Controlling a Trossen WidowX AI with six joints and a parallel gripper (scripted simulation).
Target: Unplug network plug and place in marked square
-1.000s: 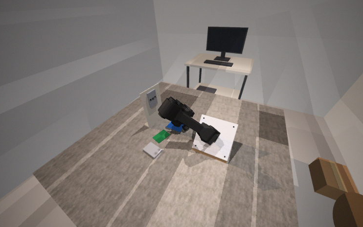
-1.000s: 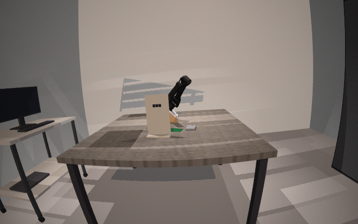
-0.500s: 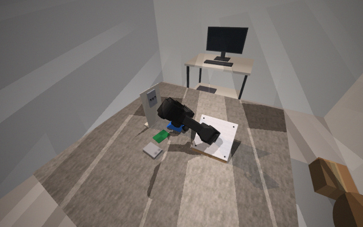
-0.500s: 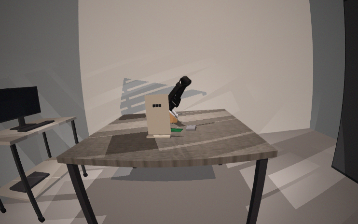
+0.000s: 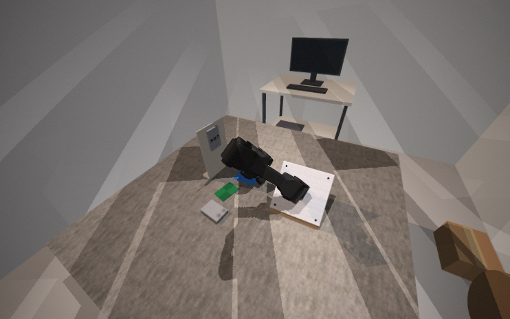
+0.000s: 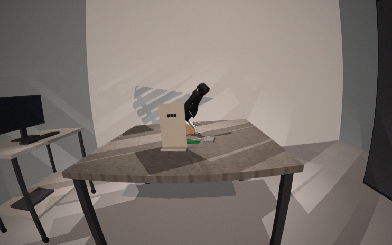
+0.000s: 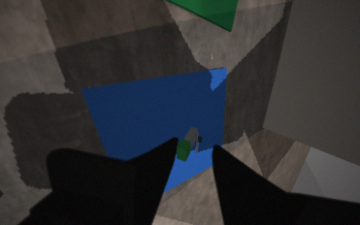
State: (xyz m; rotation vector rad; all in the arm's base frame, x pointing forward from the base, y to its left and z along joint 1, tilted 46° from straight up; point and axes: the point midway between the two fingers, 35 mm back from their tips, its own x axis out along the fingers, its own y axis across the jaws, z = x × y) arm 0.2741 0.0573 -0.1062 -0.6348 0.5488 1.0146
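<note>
The green network plug lies right at my gripper tip. The rest, counted from my gripper tip: blue square: 20 mm below, 10 mm behind; then beige panel: 160 mm ahead, 120 mm above, 60 mm to the left; then grey block: 270 mm to the left, 20 mm behind, 10 mm below.
</note>
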